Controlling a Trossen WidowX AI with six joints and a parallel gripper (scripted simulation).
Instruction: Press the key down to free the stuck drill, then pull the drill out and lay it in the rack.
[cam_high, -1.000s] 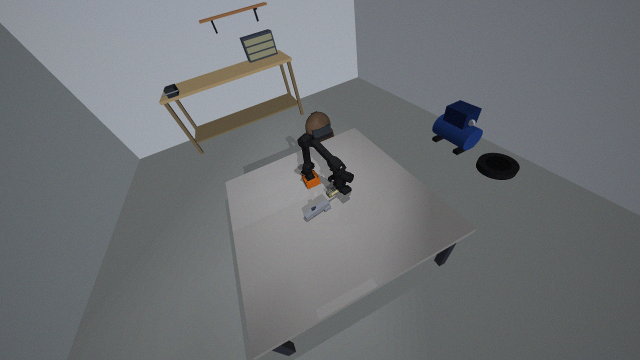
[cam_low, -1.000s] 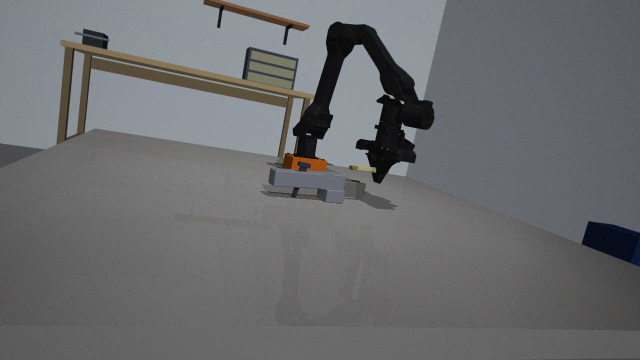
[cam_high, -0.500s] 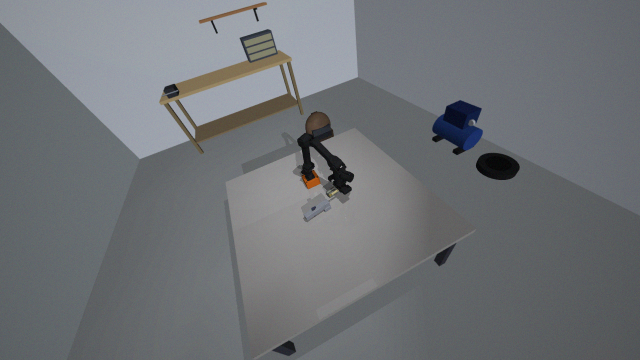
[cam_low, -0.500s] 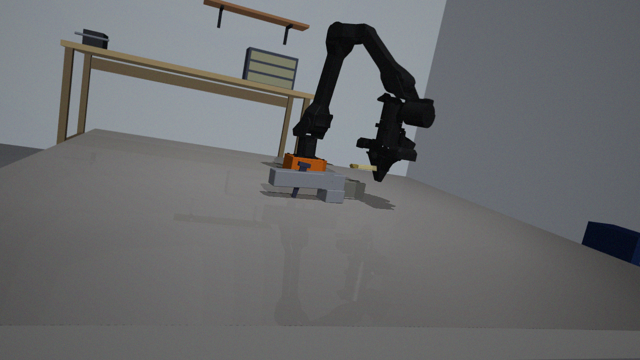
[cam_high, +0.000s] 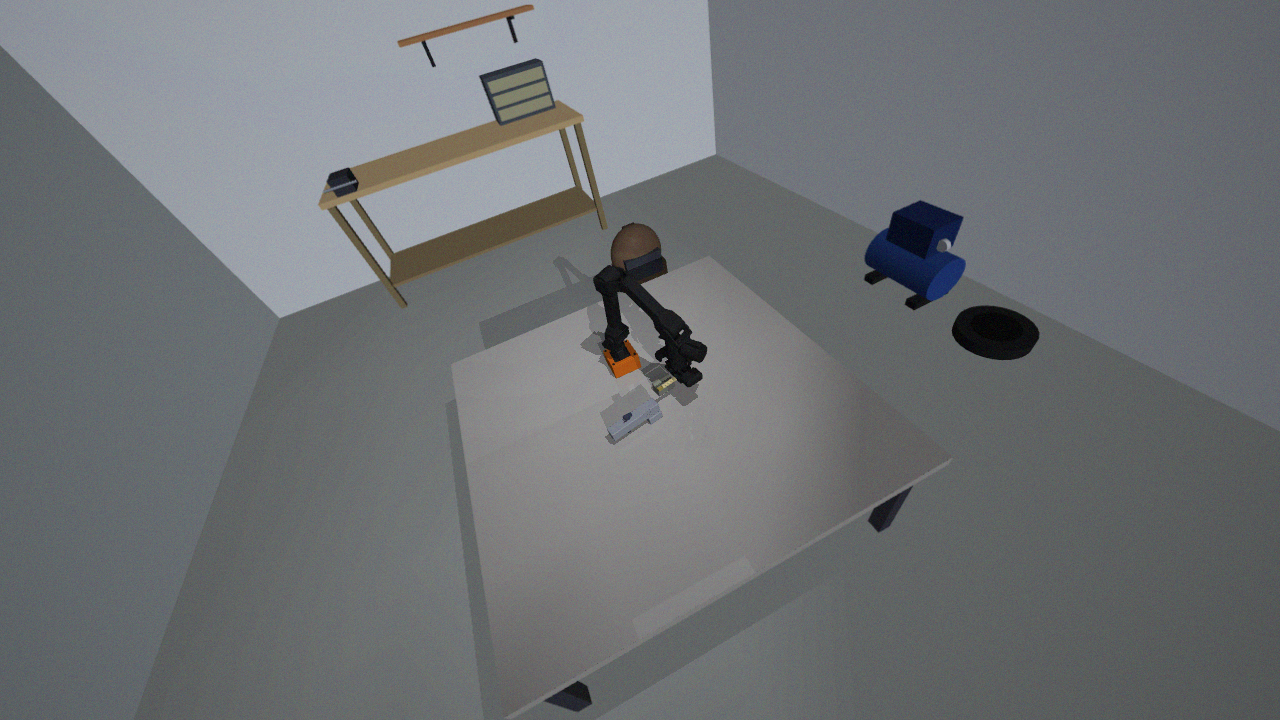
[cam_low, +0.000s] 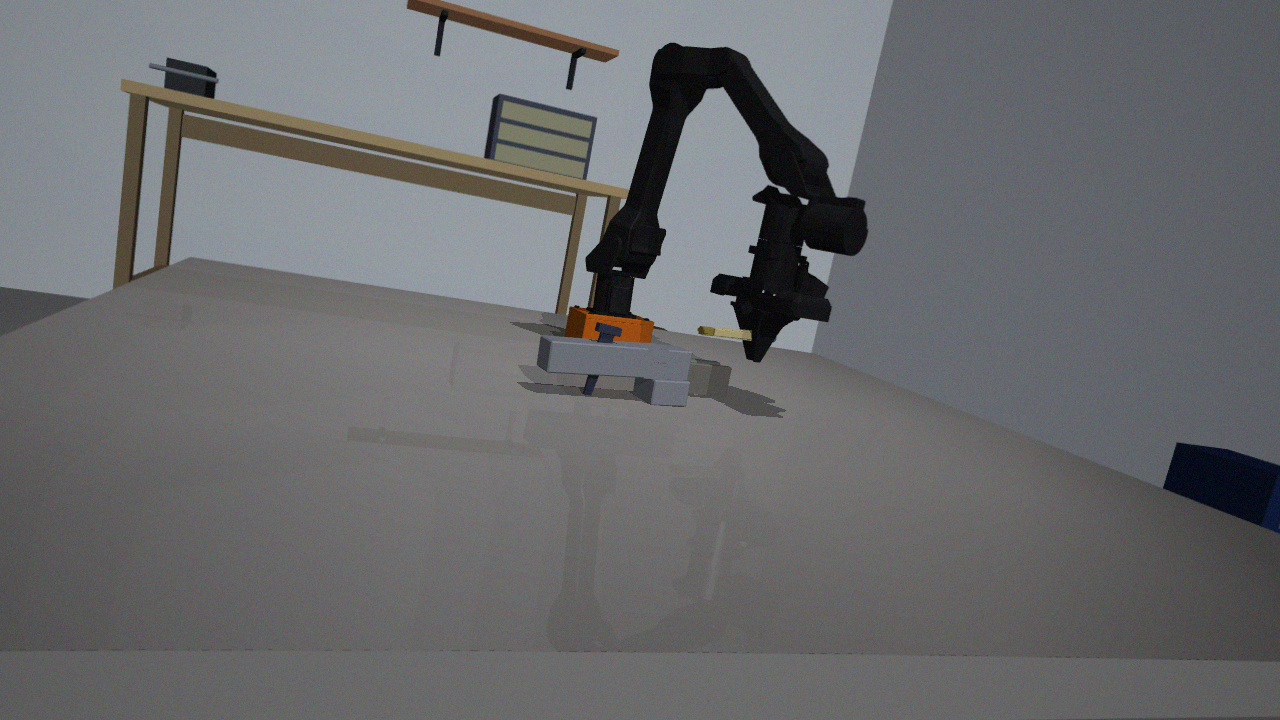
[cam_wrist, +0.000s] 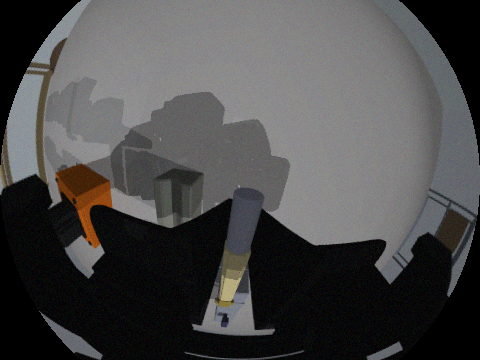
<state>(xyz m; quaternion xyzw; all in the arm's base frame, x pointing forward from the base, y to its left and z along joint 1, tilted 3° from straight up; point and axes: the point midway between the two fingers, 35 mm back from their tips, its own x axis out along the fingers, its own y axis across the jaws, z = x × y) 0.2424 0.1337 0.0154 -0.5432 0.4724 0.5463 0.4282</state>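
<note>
My gripper tip is now 1 cm short of the drill, 4 cm to the left of it and 3 cm below it. Round my gripper tip: dark key 5 cm ahead, 22 cm to the right, 1 cm below; then grey-olive block 5 cm behind, 5 cm to the right, 4 cm below; then grey drill fixture 5 cm ahead, 19 cm to the right, 2 cm below.
</note>
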